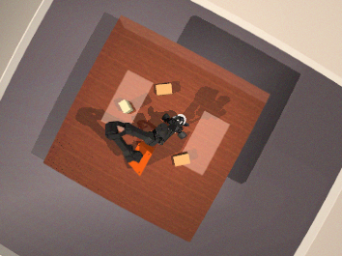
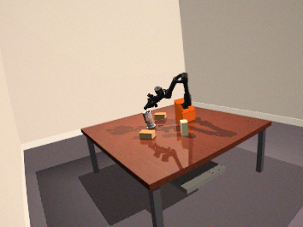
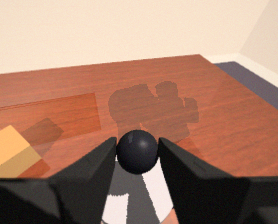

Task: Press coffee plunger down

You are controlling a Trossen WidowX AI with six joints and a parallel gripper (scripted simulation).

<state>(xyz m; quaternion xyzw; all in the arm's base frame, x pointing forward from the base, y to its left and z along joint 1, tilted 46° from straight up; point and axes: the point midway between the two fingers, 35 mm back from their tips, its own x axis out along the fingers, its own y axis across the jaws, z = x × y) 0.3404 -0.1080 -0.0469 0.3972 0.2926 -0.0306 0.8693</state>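
My gripper tip is now 90 mm above the coffee press, 20 mm past it and 10 mm to the left of it.
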